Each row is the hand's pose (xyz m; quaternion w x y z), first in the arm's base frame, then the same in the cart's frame.
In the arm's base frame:
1: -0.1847 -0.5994 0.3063 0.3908 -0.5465 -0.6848 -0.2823
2: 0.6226 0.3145 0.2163 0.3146 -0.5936 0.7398 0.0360
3: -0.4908 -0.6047 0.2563 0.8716 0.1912 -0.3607 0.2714
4: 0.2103 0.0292 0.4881 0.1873 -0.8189 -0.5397 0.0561
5: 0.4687 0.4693 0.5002 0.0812 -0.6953 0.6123 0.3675
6: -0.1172 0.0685 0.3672 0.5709 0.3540 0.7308 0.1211
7: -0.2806 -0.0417 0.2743 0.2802 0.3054 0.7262 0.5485
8: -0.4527 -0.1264 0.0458 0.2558 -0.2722 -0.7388 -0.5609
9: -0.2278 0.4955 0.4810 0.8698 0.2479 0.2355 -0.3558
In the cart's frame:
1: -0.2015 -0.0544 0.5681 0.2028 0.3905 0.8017 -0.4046
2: 0.3999 -0.0236 -0.4961 0.1966 0.7842 -0.2493 0.5331
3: -0.4251 -0.2443 0.6688 0.5252 -0.4944 -0.0505 0.6908
4: -0.0548 0.0842 -0.1691 0.6018 0.4697 0.5090 -0.3977
5: 0.0968 0.0793 -0.6566 0.5128 0.6685 -0.4315 0.3224
6: -0.2623 -0.1879 -0.0898 0.6516 -0.4495 0.5358 -0.2937
7: -0.3317 -0.3080 0.0782 0.3323 -0.3046 0.8828 -0.1318
8: -0.3364 -0.5500 0.2526 0.0001 0.0826 0.9553 -0.2840
9: -0.4693 -0.2889 -0.4828 0.8100 -0.5469 -0.1766 -0.1168

